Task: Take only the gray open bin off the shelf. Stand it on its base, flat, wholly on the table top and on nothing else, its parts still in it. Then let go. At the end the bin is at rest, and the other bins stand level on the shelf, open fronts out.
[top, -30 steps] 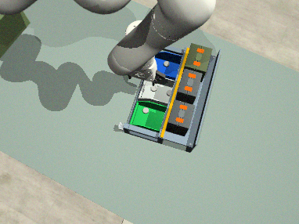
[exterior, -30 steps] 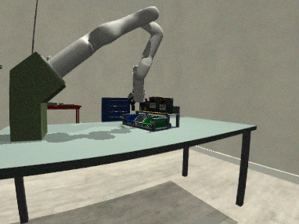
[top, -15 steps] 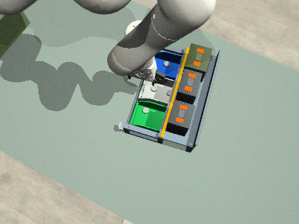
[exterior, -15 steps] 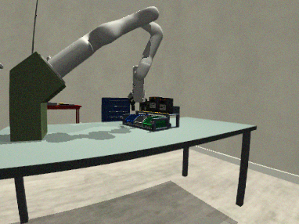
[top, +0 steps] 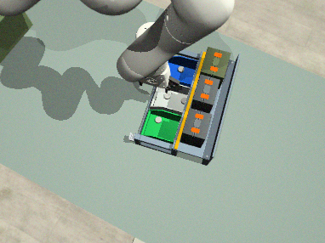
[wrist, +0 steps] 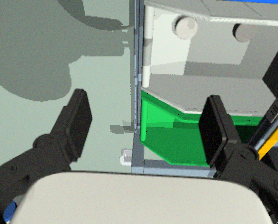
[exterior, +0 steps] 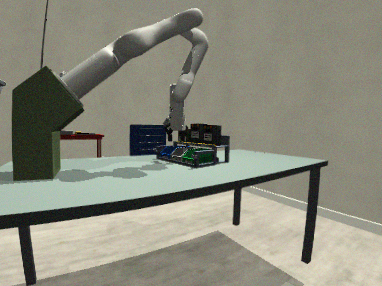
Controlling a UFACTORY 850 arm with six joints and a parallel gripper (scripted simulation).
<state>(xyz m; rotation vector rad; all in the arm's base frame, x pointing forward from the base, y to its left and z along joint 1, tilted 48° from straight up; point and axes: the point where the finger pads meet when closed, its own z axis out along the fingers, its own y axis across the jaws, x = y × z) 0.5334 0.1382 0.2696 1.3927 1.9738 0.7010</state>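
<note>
My gripper is now 90 mm above the gray open bin, 70 mm short of it and 30 mm to the right of it. The rest, counted from my hand: yellow rail: 120 mm ahead, 50 mm to the left, 30 mm below; then blue bin: 130 mm to the left, 90 mm below, 30 mm ahead; then green bin: 120 mm ahead, 90 mm below, 70 mm to the right.
</note>
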